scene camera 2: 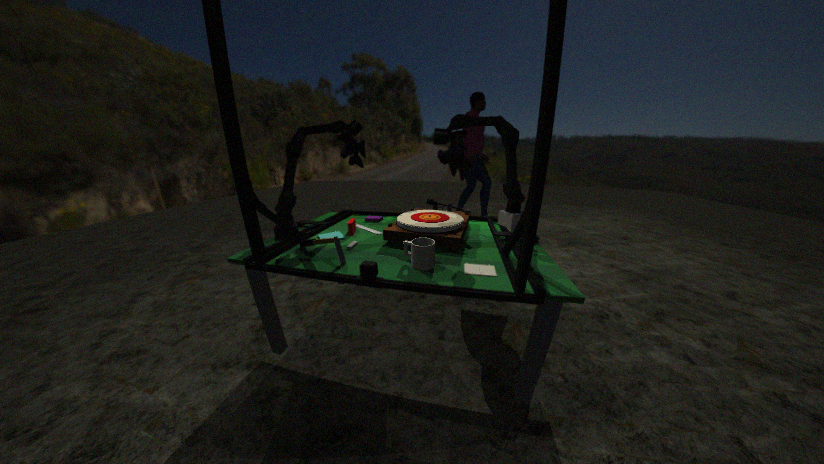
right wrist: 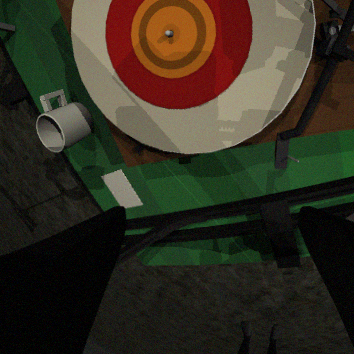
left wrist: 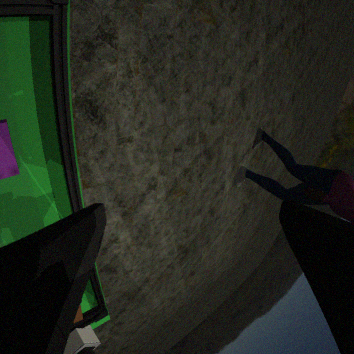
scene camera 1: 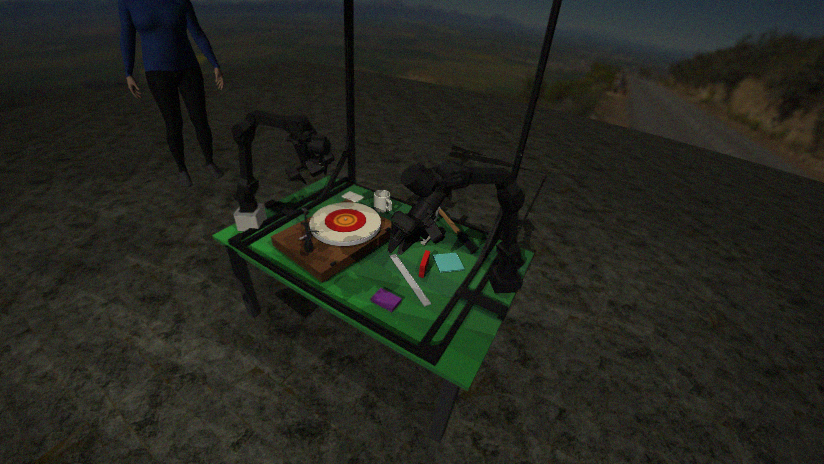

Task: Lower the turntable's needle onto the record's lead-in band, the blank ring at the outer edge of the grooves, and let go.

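Seen in the pictures: left gripper, between the fingertips: (scene camera 2: 364, 162) (left wrist: 194, 211) (scene camera 1: 394, 253); right gripper, between the fingertips: (scene camera 2: 458, 178) (right wrist: 214, 216) (scene camera 1: 315, 179); left arm's base, origin of its link: (scene camera 2: 285, 224) (scene camera 1: 506, 272); right arm's base, origin of its link: (scene camera 2: 513, 211) (left wrist: 83, 351) (scene camera 1: 248, 208).
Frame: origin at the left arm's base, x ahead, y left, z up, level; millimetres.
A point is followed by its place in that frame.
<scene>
The brown turntable (scene camera 1: 322, 259) @(x 690, y -96, z 8 mm) (scene camera 2: 397, 235) @(x 432, y -365, z -9 mm) (right wrist: 340, 105) @(x 821, y -292, z 9 mm) bears a cream record with a red and orange centre (scene camera 1: 345, 220) @(x 612, y -315, z 36 mm) (scene camera 2: 430, 217) @(x 613, y -322, z 34 mm) (right wrist: 170, 90) @(x 639, y -378, z 36 mm). The dark tonearm (scene camera 1: 308, 236) @(x 745, y -171, z 60 mm) (scene camera 2: 441, 203) @(x 753, y -199, z 63 mm) (right wrist: 316, 97) @(x 774, y -300, z 62 mm) lies beside the record; in the right wrist view its head shows outside the record's edge. The needle tip is too small to see. My right gripper (scene camera 1: 306, 175) @(x 726, y -362, z 206 mm) (scene camera 2: 454, 171) @(x 726, y -362, z 206 mm) (right wrist: 214, 216) @(x 726, y -362, z 206 mm) is open and empty, high above the table, apart from the tonearm. My left gripper (scene camera 1: 412, 242) (scene camera 2: 356, 163) @(x 456, y 192, z 270 mm) (left wrist: 194, 211) @(x 456, y 192, z 270 mm) is open and empty, above the table, away from the turntable.
A mug (scene camera 1: 381, 200) @(x 449, y -519, z 14 mm) (scene camera 2: 423, 253) @(x 426, y -594, z 6 mm) (right wrist: 72, 125) @(x 477, y -534, z 1 mm) and a white card (scene camera 1: 352, 196) @(x 594, y -677, z -54 mm) (scene camera 2: 480, 269) @(x 594, y -678, z -53 mm) (right wrist: 122, 189) @(x 596, y -671, z -53 mm) lie near the turntable. A ruler (scene camera 1: 410, 280) @(x 362, y -36, z -54 mm), red block (scene camera 1: 424, 263) @(x 309, y -65, z 4 mm), purple block (scene camera 1: 386, 299) @(x 460, y 71, z -38 mm), cyan pad (scene camera 1: 448, 262) @(x 195, y -124, z -47 mm) and hammer (scene camera 1: 448, 220) @(x 156, y -340, z 15 mm) lie on the left arm's side. Dark frame posts rise at the edges.
</scene>
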